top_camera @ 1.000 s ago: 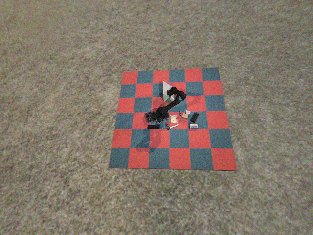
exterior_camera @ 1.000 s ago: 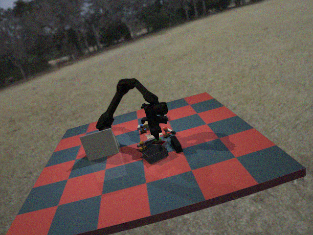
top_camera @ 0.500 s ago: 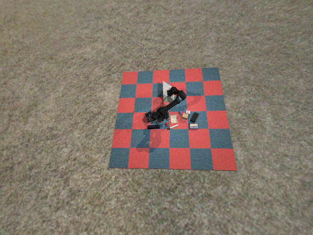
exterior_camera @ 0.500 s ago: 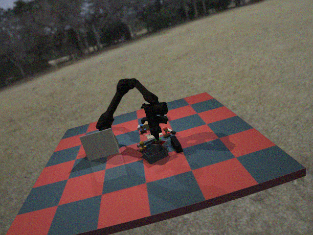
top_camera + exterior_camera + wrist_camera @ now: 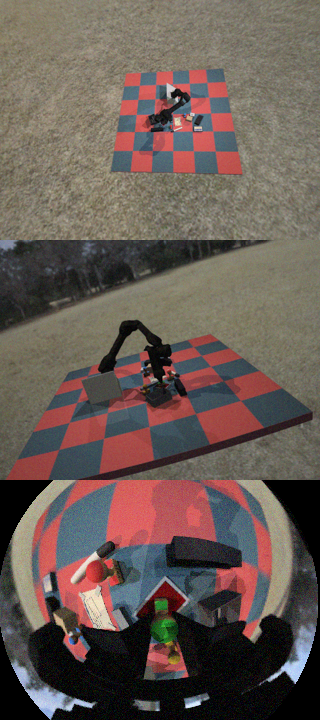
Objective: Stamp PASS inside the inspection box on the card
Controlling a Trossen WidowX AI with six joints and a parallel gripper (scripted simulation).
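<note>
Right now the ink pad is 3 cm below my gripper tip. The rest, counted from my gripper tip: yellow-knobbed stamp (10 cm behind, 1 cm to the right, 2 cm below); red-knobbed stamp (7 cm ahead, 7 cm to the left, 2 cm below); long black block (8 cm ahead, 9 cm to the right, 2 cm below).
</note>
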